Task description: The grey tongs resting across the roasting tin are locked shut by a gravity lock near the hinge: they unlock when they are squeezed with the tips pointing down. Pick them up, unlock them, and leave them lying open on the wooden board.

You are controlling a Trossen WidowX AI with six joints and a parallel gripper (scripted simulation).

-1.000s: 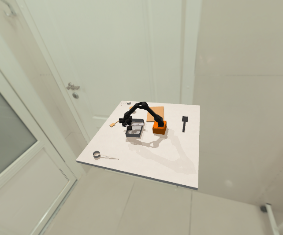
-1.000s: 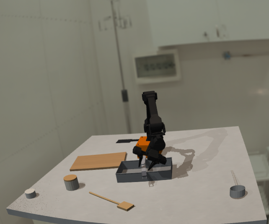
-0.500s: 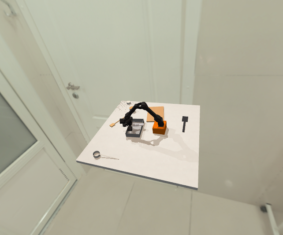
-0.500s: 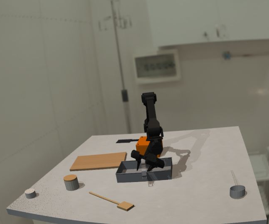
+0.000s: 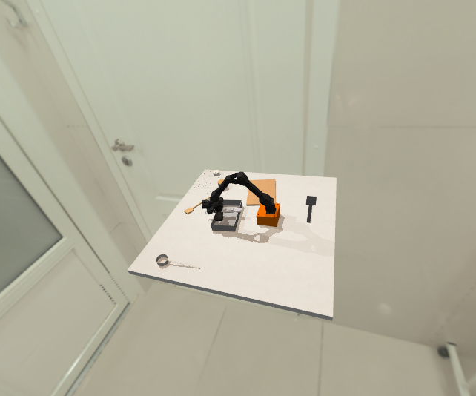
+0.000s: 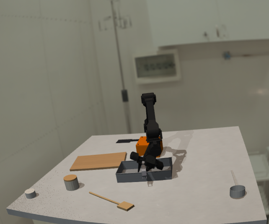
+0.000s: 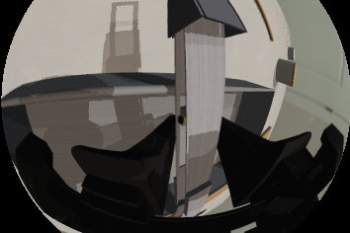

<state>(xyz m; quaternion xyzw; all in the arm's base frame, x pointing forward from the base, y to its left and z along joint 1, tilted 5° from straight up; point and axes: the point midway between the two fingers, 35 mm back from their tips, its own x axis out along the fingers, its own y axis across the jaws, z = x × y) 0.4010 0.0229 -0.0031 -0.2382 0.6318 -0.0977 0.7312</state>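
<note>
Now: gripper tip 6 cm past the grey roasting tin, 1 cm to the right of it and 1 cm above it. From my gripper tip the other things lie so: wooden board (35 cm to the right, 25 cm behind, 3 cm below); lidded canister (38 cm to the right, 12 cm ahead); white cylinder (59 cm to the right, 27 cm ahead, 2 cm below).
</note>
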